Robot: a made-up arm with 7 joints. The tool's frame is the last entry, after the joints.
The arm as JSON. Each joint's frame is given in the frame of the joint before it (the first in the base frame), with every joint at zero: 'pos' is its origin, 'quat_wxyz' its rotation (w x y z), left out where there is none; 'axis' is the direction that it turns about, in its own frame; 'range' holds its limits. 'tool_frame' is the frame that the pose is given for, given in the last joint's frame.
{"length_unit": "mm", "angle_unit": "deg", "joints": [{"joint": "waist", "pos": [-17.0, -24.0, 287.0], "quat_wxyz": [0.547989, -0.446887, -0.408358, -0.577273], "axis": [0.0, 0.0, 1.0], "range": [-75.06, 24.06]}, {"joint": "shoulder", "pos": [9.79, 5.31, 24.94], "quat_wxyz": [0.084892, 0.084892, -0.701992, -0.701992], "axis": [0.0, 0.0, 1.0], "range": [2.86, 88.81]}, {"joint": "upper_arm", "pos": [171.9, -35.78, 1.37], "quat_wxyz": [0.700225, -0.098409, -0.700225, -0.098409], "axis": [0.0, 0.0, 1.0], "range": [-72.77, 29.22]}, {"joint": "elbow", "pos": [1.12, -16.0, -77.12], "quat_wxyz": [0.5, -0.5, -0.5, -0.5], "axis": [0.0, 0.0, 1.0], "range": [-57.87, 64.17]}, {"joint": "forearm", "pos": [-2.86, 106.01, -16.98], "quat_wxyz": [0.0, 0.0, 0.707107, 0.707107], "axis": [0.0, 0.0, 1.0], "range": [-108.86, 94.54]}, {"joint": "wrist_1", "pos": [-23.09, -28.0, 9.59], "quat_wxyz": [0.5, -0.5, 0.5, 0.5], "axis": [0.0, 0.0, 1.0], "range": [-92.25, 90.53]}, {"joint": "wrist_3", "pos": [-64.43, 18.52, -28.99], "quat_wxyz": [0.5, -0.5, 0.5, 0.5], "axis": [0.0, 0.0, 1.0], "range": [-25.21, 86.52]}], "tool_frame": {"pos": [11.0, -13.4, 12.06], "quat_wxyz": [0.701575, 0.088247, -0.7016, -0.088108]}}
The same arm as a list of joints. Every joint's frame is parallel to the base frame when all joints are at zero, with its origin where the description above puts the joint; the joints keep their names.
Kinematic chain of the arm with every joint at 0, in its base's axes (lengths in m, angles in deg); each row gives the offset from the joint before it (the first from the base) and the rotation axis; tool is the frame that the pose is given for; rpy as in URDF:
waist: xyz -0.0170 -0.0240 0.2870 axis 0.068403 0.961235 0.26711
shoulder: xyz 0.0070 0.0210 0.0160 axis 0.968889 -0.0002 -0.247497
upper_arm: xyz -0.0420 0.0130 -0.1700 axis 0.247497 -0.0001 0.968889
elbow: xyz -0.0180 -0.0160 -0.0750 axis 0.0002 1 0
forearm: xyz 0.1020 -0.0170 -0.0290 axis 0.968889 -0.0002 -0.247497
wrist_1: xyz 0.0150 -0.0280 0.0200 axis 0.0002 1 0
wrist_3: xyz 0.0670 -0.0290 0.0020 axis 0.247497 -0.0001 0.968889
tool: xyz -0.0100 -0.0110 0.0150 rpy -90.00 -90.00 0.00
Joint limits (deg, base to tool): -75.06..24.06 2.86..88.81 -72.77..29.22 -57.87..64.17 -108.86..94.54 -92.25..90.53 -25.21..86.52

